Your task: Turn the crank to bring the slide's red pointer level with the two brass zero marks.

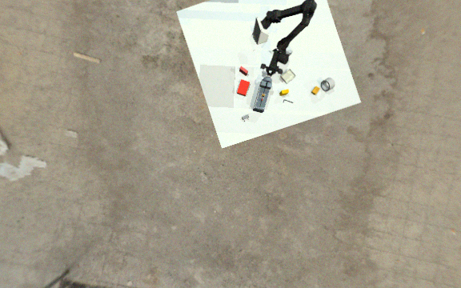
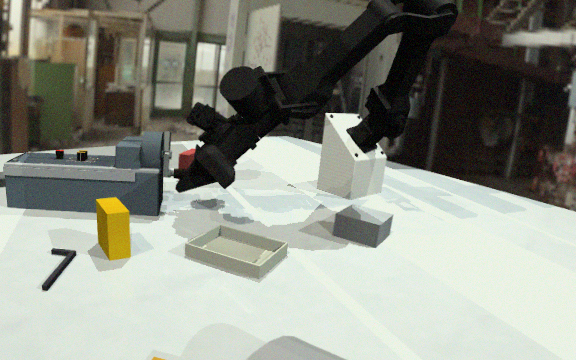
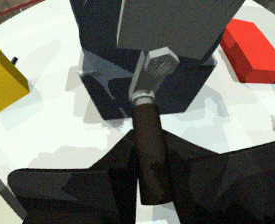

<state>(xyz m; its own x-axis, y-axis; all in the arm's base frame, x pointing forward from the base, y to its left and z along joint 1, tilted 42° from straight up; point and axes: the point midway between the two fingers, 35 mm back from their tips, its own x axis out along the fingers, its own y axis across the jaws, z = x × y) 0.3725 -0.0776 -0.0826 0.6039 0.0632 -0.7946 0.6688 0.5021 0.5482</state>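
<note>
My gripper tip is now 10 mm past the dark crank handle, 10 mm to the right of it and 30 mm below it. The rest, counted from my gripper tip: red pointer: 150 mm ahead, 140 mm to the right, 50 mm above; then shallow grey tray: 50 mm ahead, 190 mm to the left, 30 mm below; then yellow block: 170 mm ahead, 80 mm to the left.
</note>
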